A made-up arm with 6 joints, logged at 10 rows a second.
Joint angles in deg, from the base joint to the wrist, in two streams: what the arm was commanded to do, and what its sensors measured. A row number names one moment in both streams.
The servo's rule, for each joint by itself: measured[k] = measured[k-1] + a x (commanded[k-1-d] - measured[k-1]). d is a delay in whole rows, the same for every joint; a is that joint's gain. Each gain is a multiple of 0.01, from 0.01 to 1. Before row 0 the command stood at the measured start. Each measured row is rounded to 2 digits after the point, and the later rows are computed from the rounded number. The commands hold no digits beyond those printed.
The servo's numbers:
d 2
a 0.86 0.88 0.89 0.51 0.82 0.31
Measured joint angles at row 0:
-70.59, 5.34, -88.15, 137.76, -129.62, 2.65
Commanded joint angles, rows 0 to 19:
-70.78, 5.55, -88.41, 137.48, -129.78, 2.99
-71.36, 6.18, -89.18, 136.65, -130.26, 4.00
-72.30, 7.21, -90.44, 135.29, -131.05, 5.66
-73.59, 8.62, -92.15, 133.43, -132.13, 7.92
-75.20, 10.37, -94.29, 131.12, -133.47, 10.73
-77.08, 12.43, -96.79, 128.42, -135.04, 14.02
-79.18, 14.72, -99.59, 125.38, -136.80, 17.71
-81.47, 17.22, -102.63, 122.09, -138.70, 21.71
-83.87, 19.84, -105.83, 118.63, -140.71, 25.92
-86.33, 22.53, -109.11, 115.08, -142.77, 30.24
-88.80, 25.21, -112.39, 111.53, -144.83, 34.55
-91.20, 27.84, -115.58, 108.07, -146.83, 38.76
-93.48, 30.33, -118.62, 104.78, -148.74, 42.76
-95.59, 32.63, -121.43, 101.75, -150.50, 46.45
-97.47, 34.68, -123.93, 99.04, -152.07, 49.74
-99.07, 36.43, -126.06, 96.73, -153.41, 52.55
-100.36, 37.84, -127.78, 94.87, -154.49, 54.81
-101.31, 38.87, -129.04, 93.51, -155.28, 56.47
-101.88, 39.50, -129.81, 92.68, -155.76, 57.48
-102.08, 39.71, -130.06, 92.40, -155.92, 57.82
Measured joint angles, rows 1 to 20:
-70.59, 5.34, -88.15, 137.76, -129.62, 2.65
-70.59, 5.34, -88.15, 137.76, -129.62, 2.65
-70.75, 5.52, -88.38, 137.62, -129.75, 2.76
-71.27, 6.10, -89.09, 137.13, -130.17, 3.14
-72.16, 7.08, -90.29, 136.19, -130.89, 3.92
-73.39, 8.44, -91.95, 134.78, -131.91, 5.16
-74.95, 10.14, -94.03, 132.91, -133.19, 6.89
-76.78, 12.16, -96.49, 130.62, -134.71, 9.10
-78.84, 14.41, -99.25, 127.95, -136.42, 11.77
-81.10, 16.88, -102.26, 124.96, -138.29, 14.85
-83.48, 19.48, -105.44, 121.73, -140.27, 18.28
-85.93, 22.16, -108.71, 118.34, -142.32, 21.99
-88.40, 24.84, -111.99, 114.87, -144.38, 25.88
-90.81, 27.48, -115.19, 111.40, -146.39, 29.87
-93.11, 29.99, -118.24, 108.02, -148.32, 33.87
-95.24, 32.31, -121.08, 104.82, -150.11, 37.77
-97.16, 34.40, -123.62, 101.87, -151.72, 41.48
-98.80, 36.19, -125.79, 99.25, -153.11, 44.91
-100.14, 37.64, -127.56, 97.02, -154.24, 47.98
-101.15, 38.72, -128.88, 95.23, -155.09, 50.61

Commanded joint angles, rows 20 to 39:
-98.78, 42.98, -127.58, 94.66, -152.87, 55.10
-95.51, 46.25, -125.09, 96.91, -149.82, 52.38
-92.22, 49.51, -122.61, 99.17, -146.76, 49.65
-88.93, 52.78, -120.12, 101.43, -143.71, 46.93
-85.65, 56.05, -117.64, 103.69, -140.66, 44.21
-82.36, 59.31, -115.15, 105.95, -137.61, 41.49
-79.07, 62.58, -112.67, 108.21, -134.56, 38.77
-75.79, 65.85, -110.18, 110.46, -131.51, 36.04
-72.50, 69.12, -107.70, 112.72, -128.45, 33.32
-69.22, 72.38, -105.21, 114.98, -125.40, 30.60
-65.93, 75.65, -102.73, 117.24, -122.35, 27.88
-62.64, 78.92, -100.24, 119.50, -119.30, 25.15
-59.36, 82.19, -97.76, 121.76, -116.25, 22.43
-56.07, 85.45, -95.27, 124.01, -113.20, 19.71
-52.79, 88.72, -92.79, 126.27, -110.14, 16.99
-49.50, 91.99, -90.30, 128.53, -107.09, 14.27
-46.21, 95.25, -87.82, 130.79, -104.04, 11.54
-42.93, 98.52, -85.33, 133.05, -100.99, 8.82
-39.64, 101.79, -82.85, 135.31, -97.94, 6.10
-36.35, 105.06, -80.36, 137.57, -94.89, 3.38
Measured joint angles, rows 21 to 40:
-101.78, 39.41, -129.71, 93.93, -155.64, 52.74
-102.04, 39.67, -130.02, 93.15, -155.87, 54.31
-99.24, 42.58, -127.85, 93.92, -153.41, 54.55
-96.03, 45.81, -125.39, 95.44, -150.47, 53.88
-92.75, 49.07, -122.92, 97.34, -147.43, 52.57
-89.46, 52.33, -120.43, 99.43, -144.38, 50.82
-86.18, 55.60, -117.95, 101.60, -141.33, 48.77
-82.89, 58.86, -115.46, 103.82, -138.28, 46.51
-79.60, 62.13, -112.98, 106.06, -135.23, 44.11
-76.32, 65.40, -110.49, 108.30, -132.18, 41.61
-73.03, 68.67, -108.01, 110.55, -129.12, 39.04
-69.75, 71.93, -105.52, 112.81, -126.07, 36.42
-66.46, 75.20, -103.04, 115.07, -123.02, 33.77
-63.17, 78.47, -100.55, 117.33, -119.97, 31.10
-59.89, 81.74, -98.07, 119.59, -116.92, 28.41
-56.60, 85.00, -95.58, 121.84, -113.87, 25.71
-53.32, 88.27, -93.10, 124.10, -110.81, 23.01
-50.03, 91.54, -90.61, 126.36, -107.76, 20.30
-46.74, 94.80, -88.13, 128.62, -104.71, 17.58
-43.46, 98.07, -85.64, 130.88, -101.66, 14.86

